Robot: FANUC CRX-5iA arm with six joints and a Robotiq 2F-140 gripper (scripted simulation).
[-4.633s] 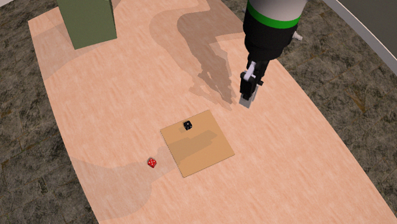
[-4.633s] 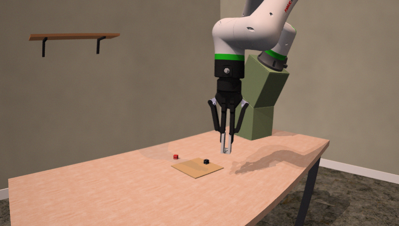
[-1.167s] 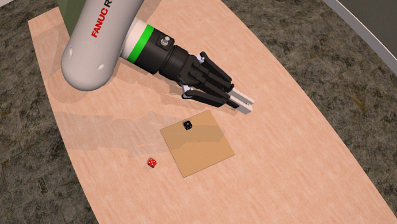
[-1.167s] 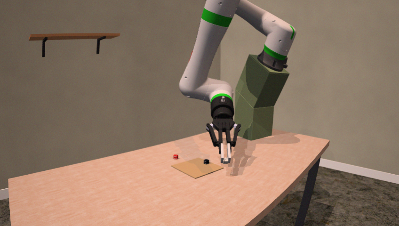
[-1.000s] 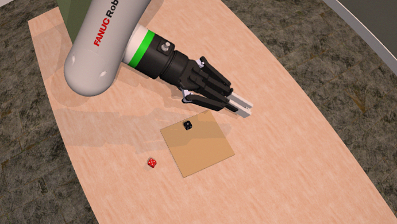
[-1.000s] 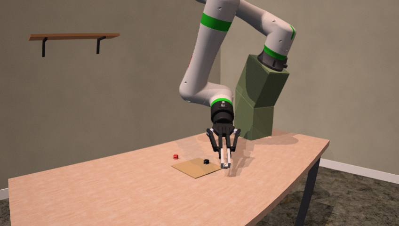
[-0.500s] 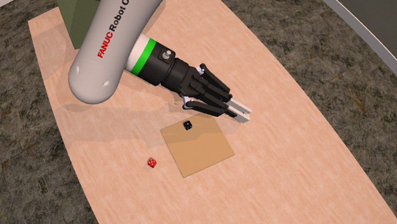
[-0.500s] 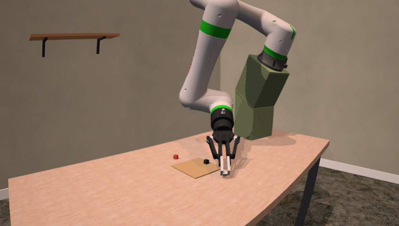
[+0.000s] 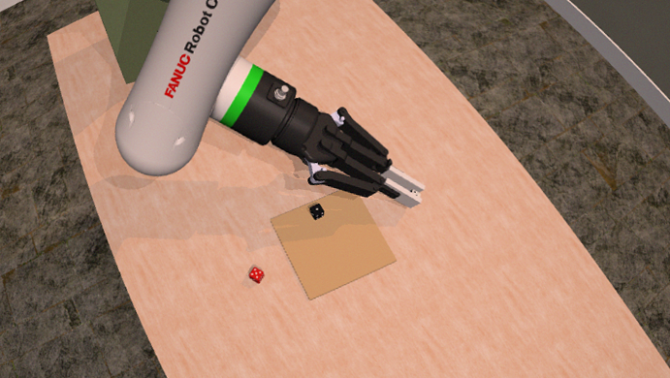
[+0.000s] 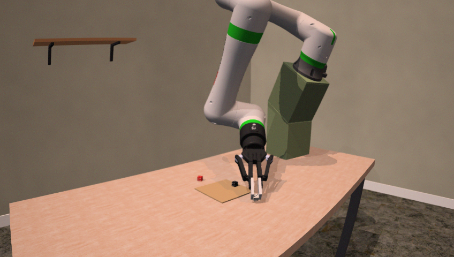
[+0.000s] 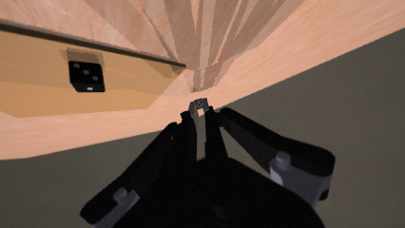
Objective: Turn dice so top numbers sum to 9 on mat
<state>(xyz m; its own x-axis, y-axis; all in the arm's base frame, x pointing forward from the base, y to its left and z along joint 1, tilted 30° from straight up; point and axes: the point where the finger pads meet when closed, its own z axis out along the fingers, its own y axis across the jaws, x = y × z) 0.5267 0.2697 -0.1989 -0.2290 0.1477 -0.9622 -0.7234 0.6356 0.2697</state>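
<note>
My hand is 20 mm short of the white die, 20 mm to the right of it and 20 mm above it. The rest, counted from my hand: tan square mat 20 mm ahead, 120 mm to the right, 40 mm below; then black die 30 mm behind, 120 mm to the right, 30 mm below; then red die 20 mm ahead, 240 mm to the right, 30 mm below.
</note>
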